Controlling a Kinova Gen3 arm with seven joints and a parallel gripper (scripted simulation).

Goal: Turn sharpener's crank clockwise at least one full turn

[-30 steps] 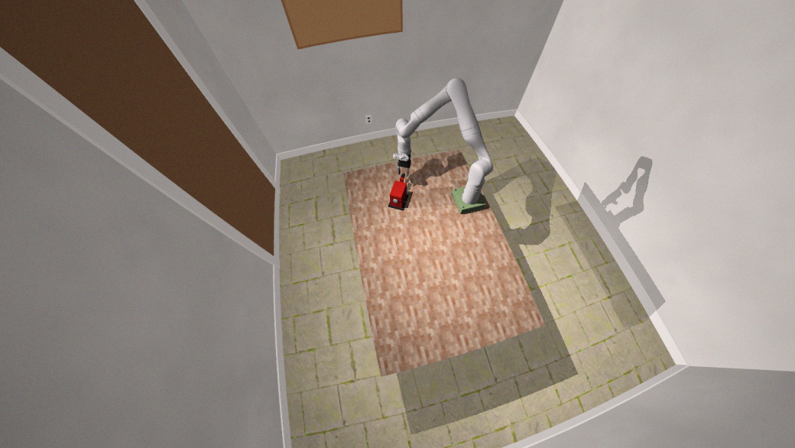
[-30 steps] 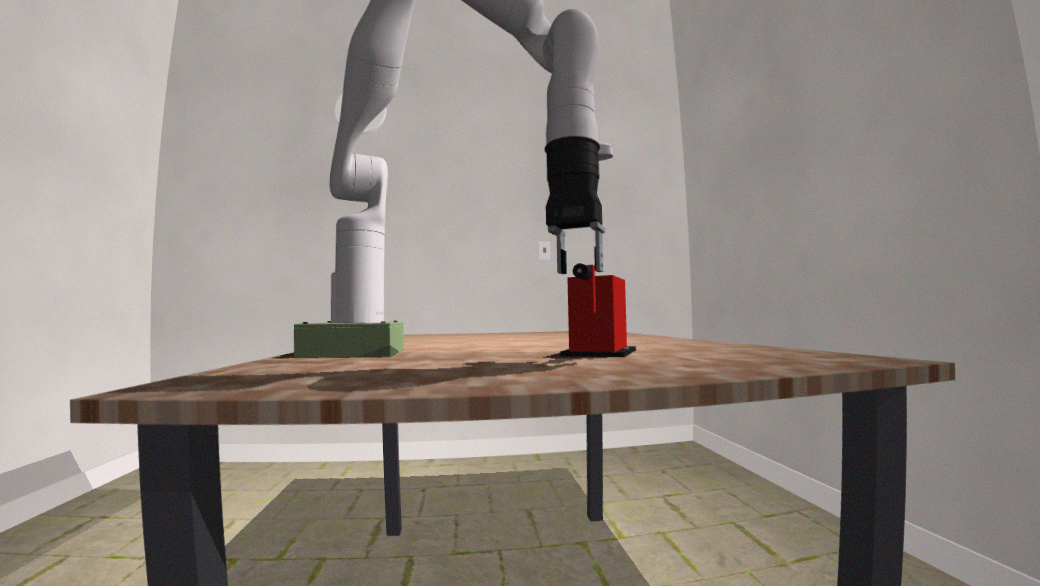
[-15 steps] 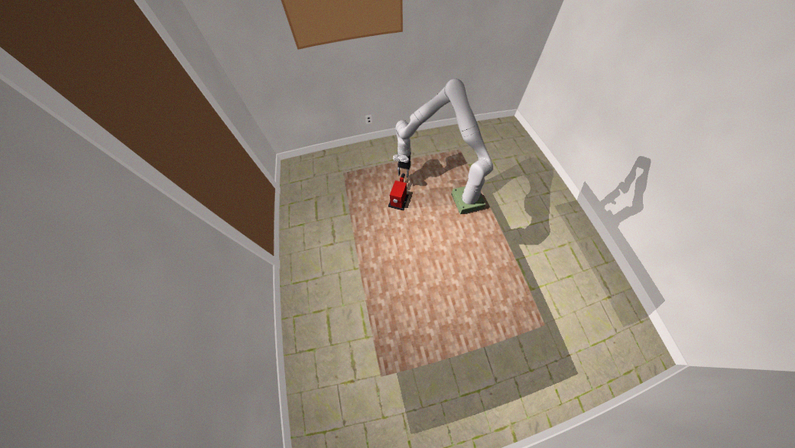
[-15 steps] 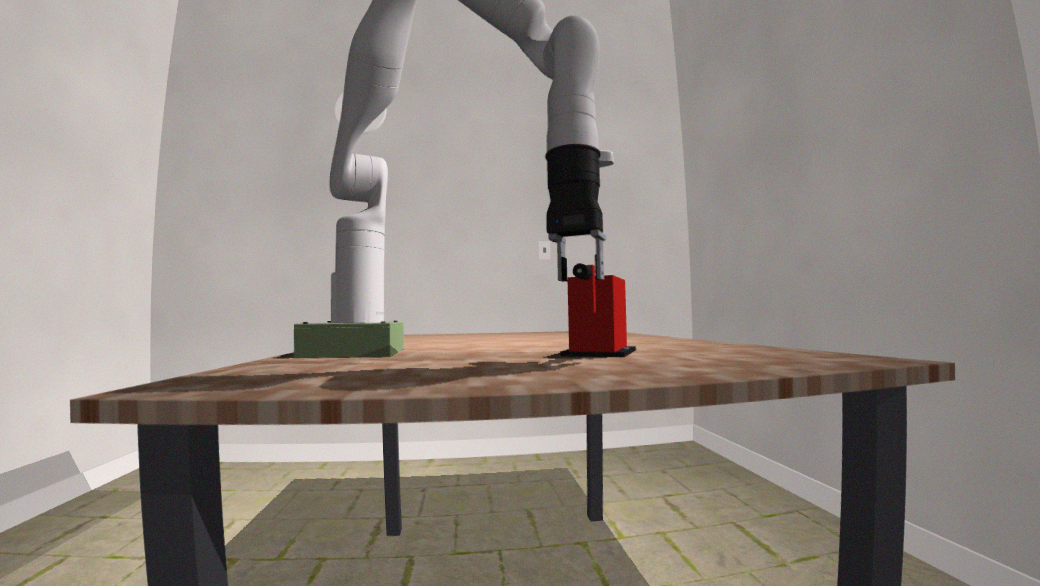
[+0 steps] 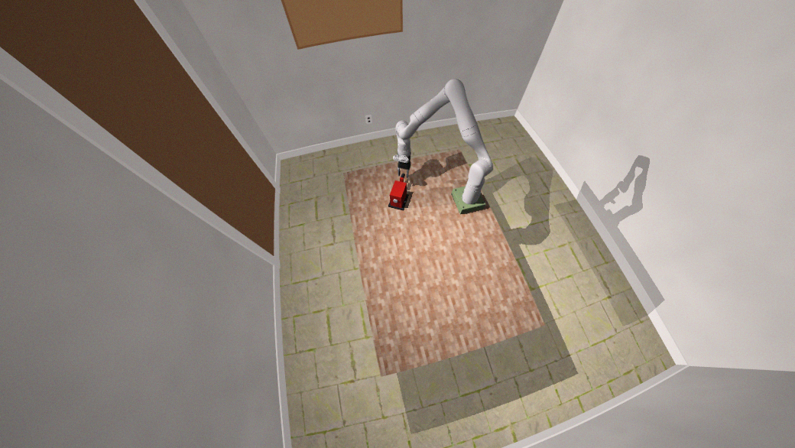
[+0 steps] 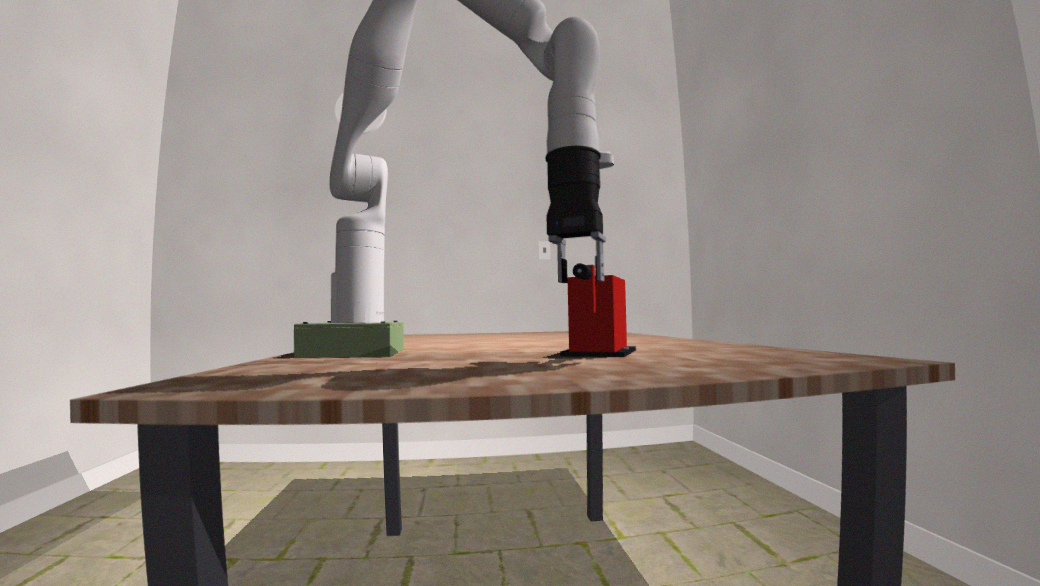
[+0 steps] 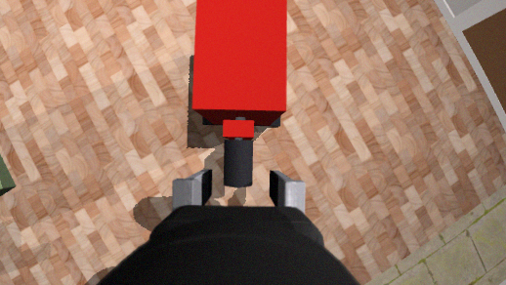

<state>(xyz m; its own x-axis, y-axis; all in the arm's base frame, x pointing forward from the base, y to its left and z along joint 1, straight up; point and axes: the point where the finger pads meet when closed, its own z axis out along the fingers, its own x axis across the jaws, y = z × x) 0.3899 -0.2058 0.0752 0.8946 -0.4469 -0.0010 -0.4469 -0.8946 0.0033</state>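
My gripper is now 2 cm to the right of the dark handle and 1 cm short of it.
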